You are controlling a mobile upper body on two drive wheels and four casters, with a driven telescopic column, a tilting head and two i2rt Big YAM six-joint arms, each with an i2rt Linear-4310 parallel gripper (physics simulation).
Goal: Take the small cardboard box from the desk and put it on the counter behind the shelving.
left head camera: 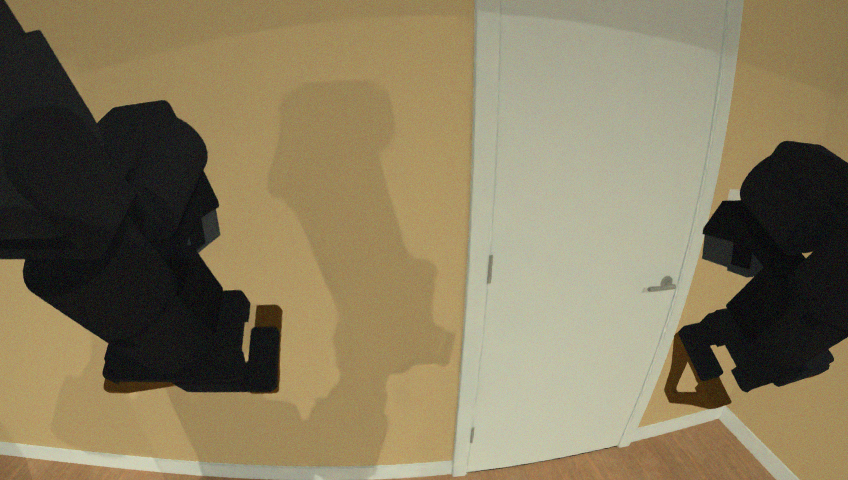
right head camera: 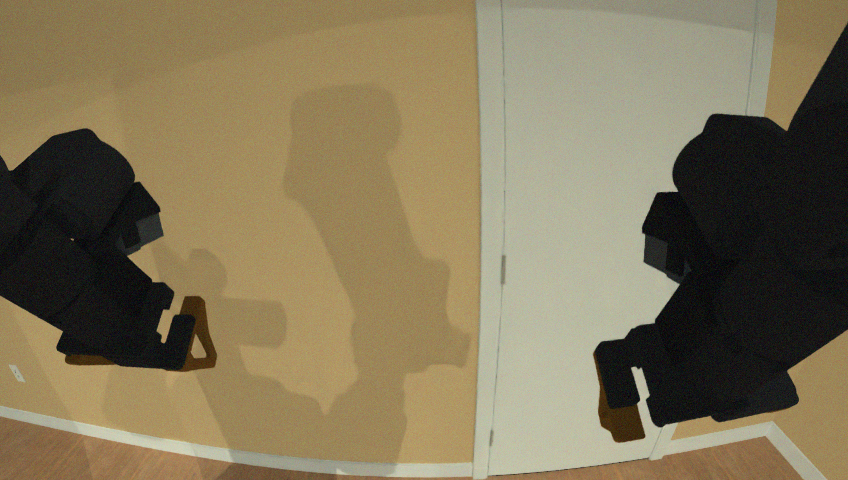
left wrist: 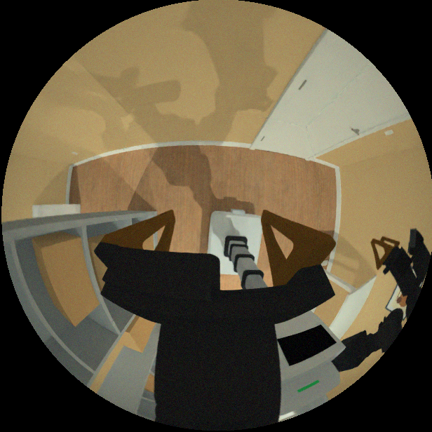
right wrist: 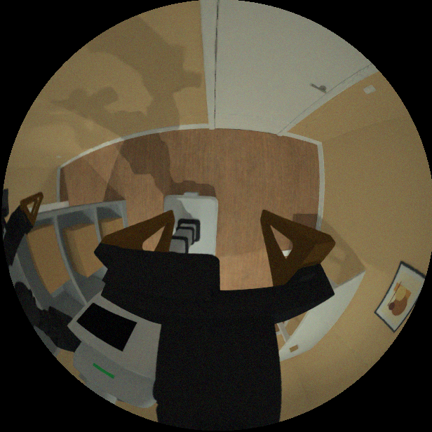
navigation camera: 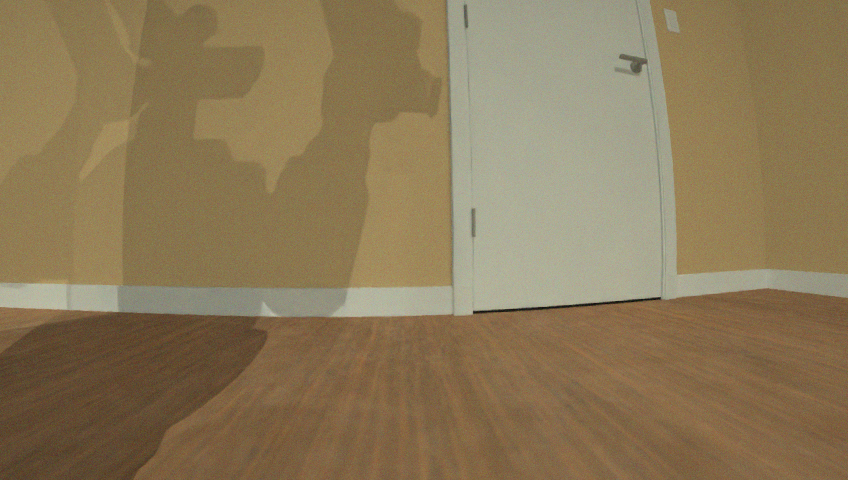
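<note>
A small brown block, which looks like the small cardboard box, lies on a white surface, seemingly the desk, low at the right of the right wrist view. Grey shelving stands at the left of both wrist views. A white ledge shows beyond it, possibly the counter, mostly hidden. My left gripper is open and empty, its brown fingers wide apart. My right gripper is open and empty. Neither gripper is near the small block.
A white door and tan walls stand ahead. Large cardboard boxes sit in the shelving. My white base stands on the wood floor. A framed picture hangs at right.
</note>
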